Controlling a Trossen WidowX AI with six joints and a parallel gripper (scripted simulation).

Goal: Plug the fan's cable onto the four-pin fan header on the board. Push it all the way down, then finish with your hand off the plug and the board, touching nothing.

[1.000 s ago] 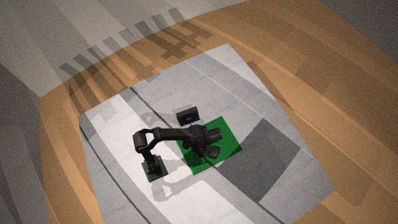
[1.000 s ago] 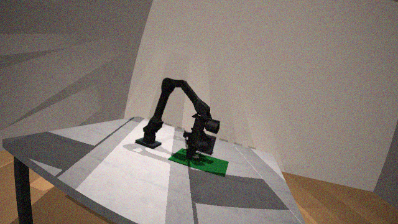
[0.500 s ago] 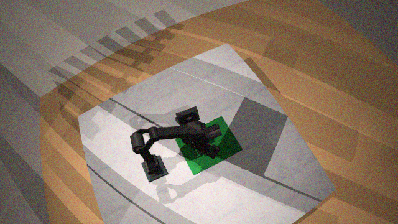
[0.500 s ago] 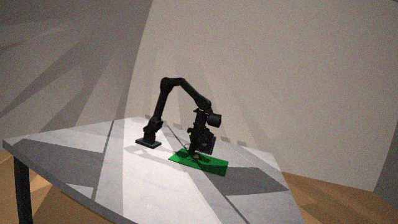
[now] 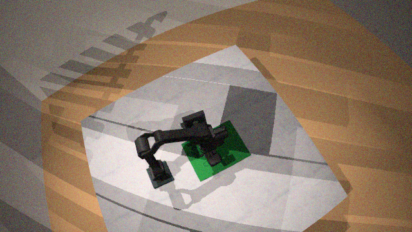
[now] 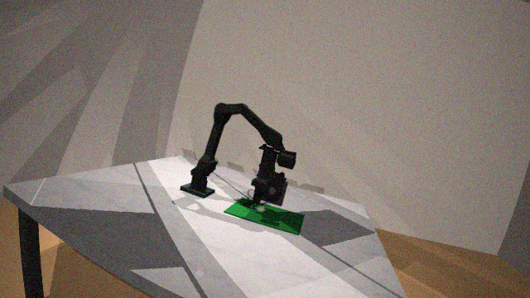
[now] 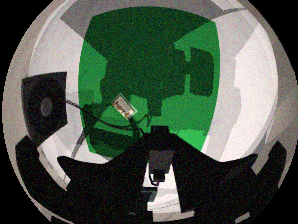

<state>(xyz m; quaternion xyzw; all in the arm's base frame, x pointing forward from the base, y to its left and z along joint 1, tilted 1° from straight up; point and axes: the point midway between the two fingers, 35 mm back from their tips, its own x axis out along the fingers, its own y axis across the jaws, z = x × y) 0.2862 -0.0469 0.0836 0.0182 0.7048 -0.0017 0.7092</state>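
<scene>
The green board lies 80 mm below my gripper tip, 50 mm ahead of it and 20 mm to the left of it. The rest, counted from my gripper tip: dark plug (10 mm behind, 10 mm above); then black fan (200 mm to the left, 30 mm ahead).
</scene>
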